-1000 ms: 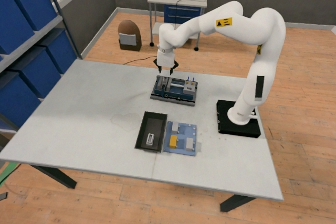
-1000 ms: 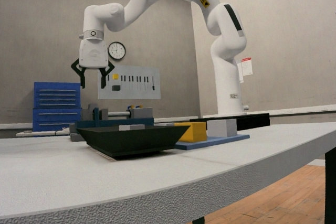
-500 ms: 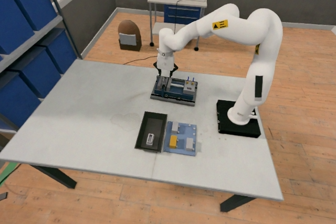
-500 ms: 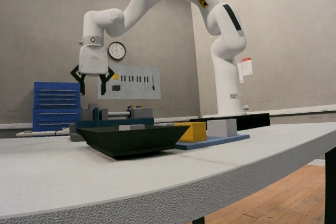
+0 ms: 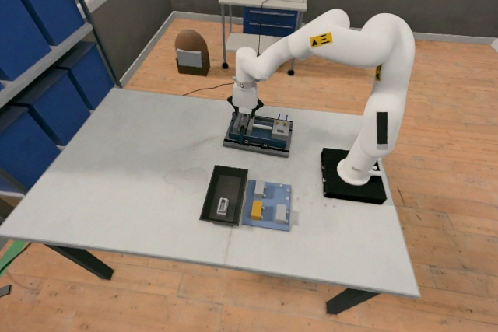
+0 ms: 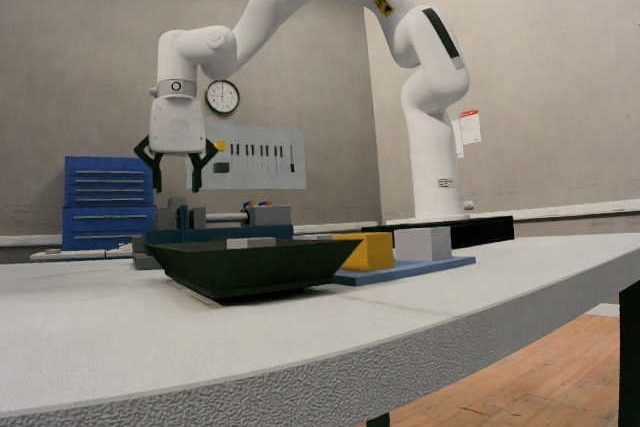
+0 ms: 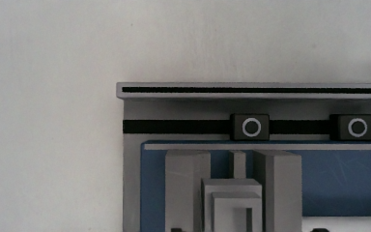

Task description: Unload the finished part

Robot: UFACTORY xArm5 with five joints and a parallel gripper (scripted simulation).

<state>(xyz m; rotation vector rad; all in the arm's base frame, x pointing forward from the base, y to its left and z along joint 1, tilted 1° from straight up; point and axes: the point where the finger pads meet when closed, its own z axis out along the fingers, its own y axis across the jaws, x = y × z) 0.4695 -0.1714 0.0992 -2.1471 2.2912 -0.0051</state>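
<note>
My hand is 70 mm past the blue vise, 10 mm to the right of it and 100 mm above it. The rest, counted from my hand: blue fixture plate: 140 mm behind, 340 mm to the left, 140 mm below; then yellow block: 100 mm behind, 390 mm to the left, 120 mm below.
</note>
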